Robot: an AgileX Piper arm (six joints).
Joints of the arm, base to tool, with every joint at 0 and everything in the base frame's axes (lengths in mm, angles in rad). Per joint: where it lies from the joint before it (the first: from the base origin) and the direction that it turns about. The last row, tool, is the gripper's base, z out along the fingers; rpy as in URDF.
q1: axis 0 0 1 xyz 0 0 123
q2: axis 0 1 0 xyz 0 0 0
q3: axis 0 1 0 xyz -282.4 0 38.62
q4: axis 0.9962 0 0.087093 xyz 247.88 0 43.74
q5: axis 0 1 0 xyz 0 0 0
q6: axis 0.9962 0 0.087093 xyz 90.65 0 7.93
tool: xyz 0 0 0 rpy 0 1.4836 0
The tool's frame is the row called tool.
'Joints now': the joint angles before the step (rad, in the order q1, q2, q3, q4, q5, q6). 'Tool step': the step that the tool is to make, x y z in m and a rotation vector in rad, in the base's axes. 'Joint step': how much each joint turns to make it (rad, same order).
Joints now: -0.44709, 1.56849, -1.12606, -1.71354, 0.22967, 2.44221
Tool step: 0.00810, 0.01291, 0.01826, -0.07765, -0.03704, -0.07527
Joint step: 0.08051, 0.00001, -0.04633, 0.01051, 0.16666, -0.01398
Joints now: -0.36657, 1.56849, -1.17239, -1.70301, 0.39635, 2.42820
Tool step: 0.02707, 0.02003, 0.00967, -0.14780, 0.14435, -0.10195
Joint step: 0.13042, 0.08582, -0.13701, 0.16053, 0.26933, -0.31385
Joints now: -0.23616, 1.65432, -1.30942, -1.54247, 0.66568, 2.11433
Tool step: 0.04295, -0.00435, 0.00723, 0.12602, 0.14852, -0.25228
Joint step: 0.04878, 0.22424, -0.39892, 0.39260, 0.35636, -0.36489
